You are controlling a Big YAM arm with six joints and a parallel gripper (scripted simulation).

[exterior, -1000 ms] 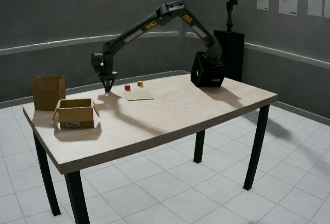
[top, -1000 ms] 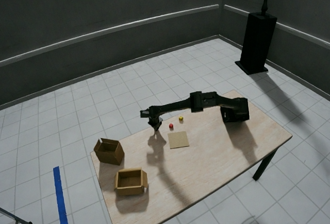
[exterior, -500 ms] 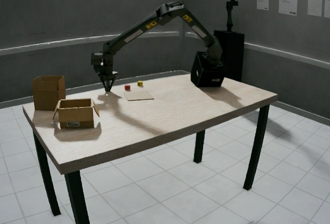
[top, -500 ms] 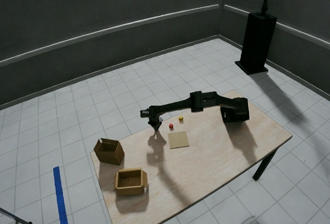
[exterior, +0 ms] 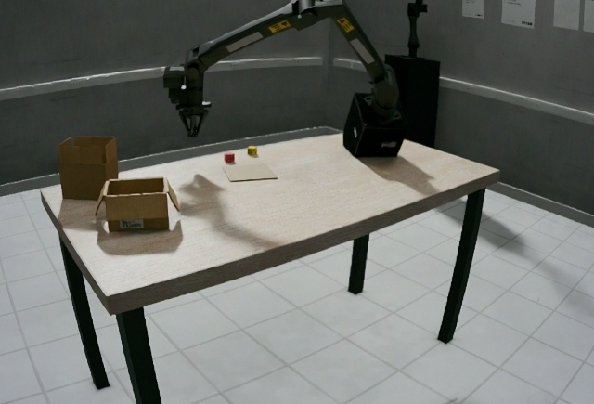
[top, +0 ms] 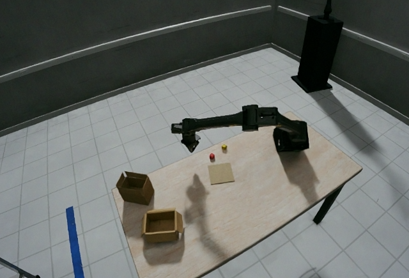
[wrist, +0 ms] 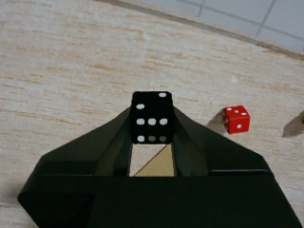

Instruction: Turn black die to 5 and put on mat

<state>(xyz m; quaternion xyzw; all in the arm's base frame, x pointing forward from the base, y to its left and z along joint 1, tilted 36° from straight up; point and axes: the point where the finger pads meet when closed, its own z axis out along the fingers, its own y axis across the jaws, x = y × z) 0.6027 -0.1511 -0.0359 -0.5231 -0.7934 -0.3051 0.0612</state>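
Now: the tan mat 140 mm behind my hand, 150 mm to the left of it and 100 mm below it. The rest, counted from my hand: yellow die (220 mm behind, 40 mm to the right, 90 mm below); black die (right at my hand); red die (120 mm behind, 10 mm to the left, 90 mm below).
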